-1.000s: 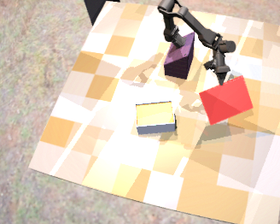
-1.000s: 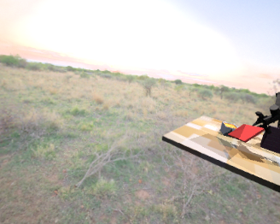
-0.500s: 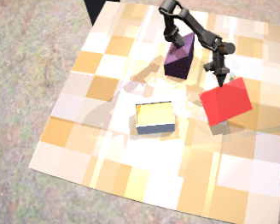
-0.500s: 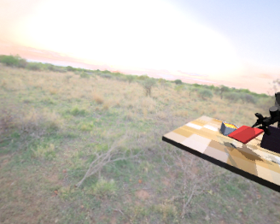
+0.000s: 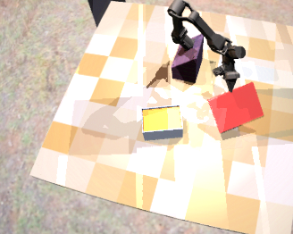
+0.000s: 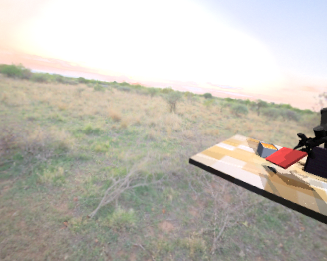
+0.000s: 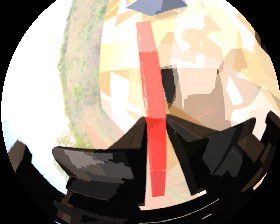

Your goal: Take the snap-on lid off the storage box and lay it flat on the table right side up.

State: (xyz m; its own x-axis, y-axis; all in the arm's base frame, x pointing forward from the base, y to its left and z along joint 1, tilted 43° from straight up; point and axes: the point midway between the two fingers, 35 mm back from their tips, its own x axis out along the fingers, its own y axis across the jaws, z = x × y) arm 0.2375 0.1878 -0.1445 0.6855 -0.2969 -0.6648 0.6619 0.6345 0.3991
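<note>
Right now my gripper tip is 50 mm short of the lid, 40 mm to the right of it and 50 mm above it. Also, from my gripper tip: grey storage box: 160 mm ahead, 300 mm to the right, 120 mm below.
</note>
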